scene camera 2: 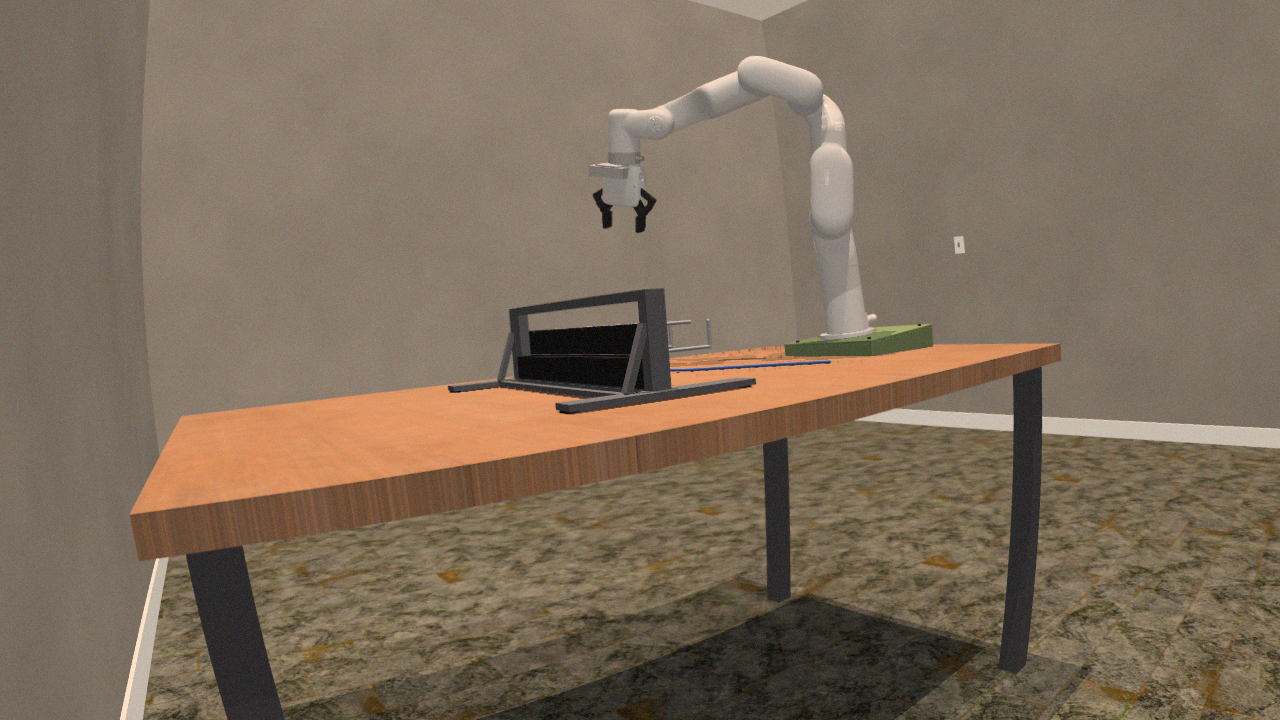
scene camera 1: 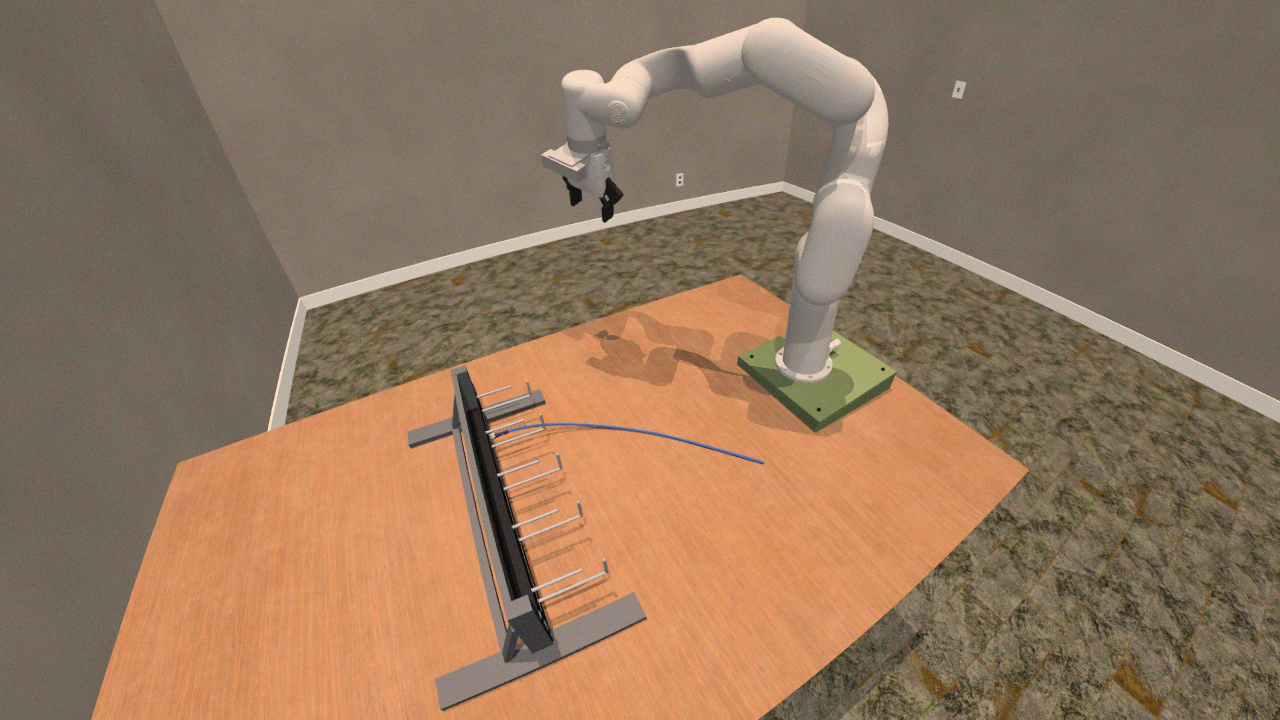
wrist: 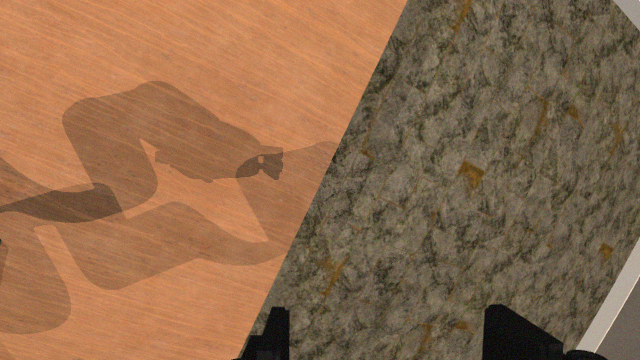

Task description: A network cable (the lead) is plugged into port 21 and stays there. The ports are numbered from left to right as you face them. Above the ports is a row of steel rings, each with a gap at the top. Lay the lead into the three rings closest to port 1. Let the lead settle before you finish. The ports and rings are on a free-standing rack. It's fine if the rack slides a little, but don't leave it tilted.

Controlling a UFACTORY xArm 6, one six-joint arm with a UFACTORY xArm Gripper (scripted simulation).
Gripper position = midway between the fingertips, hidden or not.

I see my gripper (scene camera 2: 623,229) and a grey free-standing rack (scene camera 1: 541,647).
The grey free-standing rack also shows in scene camera 2 (scene camera 2: 644,363). My gripper also shows in scene camera 1 (scene camera 1: 592,210) and in the wrist view (wrist: 387,340). The wrist view misses the grey free-standing rack: it is out of frame.
